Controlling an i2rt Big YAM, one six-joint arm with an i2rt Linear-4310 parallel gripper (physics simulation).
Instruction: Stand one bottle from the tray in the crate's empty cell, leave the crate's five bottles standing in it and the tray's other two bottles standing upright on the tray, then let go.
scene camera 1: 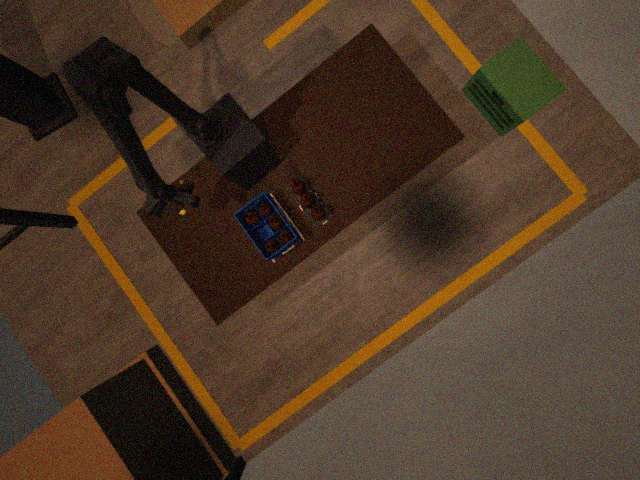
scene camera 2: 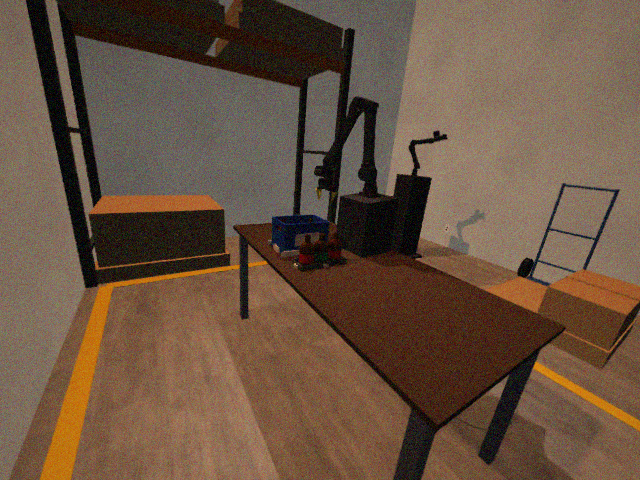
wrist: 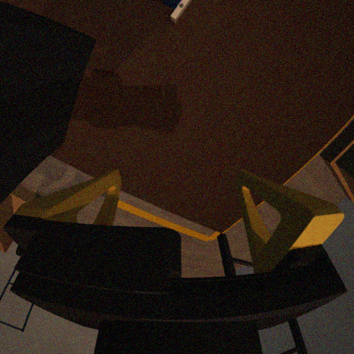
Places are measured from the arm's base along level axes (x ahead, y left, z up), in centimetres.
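Where they show: gripper, fingertip midpoint: [scene camera 2: 325,200]; arm's base at its link origin: [scene camera 1: 215,132] [scene camera 2: 369,195].
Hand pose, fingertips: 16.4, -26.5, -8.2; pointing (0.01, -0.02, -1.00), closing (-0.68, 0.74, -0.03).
Note:
Things, the pixels of their top centre, and the offset from my fingertips, as dx, dy, dz. "pt": a spot on its surface instead. Level surfaces: height alone.
- blue crate at its top centre: [scene camera 1: 264,225] [scene camera 2: 300,219] +25.4, +22.5, -6.7
- empty cell at a spot on its surface: [scene camera 1: 265,230] pt +24.2, +18.0, -23.4
- small tray at a spot on its surface: [scene camera 2: 303,267] pt +34.1, +53.1, -22.4
- middle bottle at its top centre: [scene camera 1: 306,196] [scene camera 2: 322,233] +22.7, +46.5, -8.2
- brown table at its surface level: dz -24.2
The blue crate [scene camera 1: 251,238] [scene camera 2: 282,236] stands on the table; a sliver of the crate [wrist: 172,2] shows at the wrist view's top edge. Bottles show in five of its six cells. The empty cell [scene camera 1: 265,230] is the middle one of the row farther from the tray. The small tray [scene camera 2: 303,267] beside the crate holds three upright brown bottles: an end bottle [scene camera 1: 298,186], a middle bottle [scene camera 1: 308,198] and another end bottle [scene camera 1: 317,211]. My gripper [scene camera 1: 181,196] [scene camera 2: 325,194] [wrist: 178,175] is open and empty, high above the table's end, on the crate's side away from the tray.
The arm's dark pedestal [scene camera 1: 235,136] [scene camera 2: 361,224] stands at the table's long edge, near the crate. The brown table [scene camera 1: 361,103] [scene camera 2: 413,320] extends beyond the tray. A second dark pedestal [scene camera 2: 412,214] with a small arm stands behind. A tall rack [scene camera 2: 344,77] stands past the table's end.

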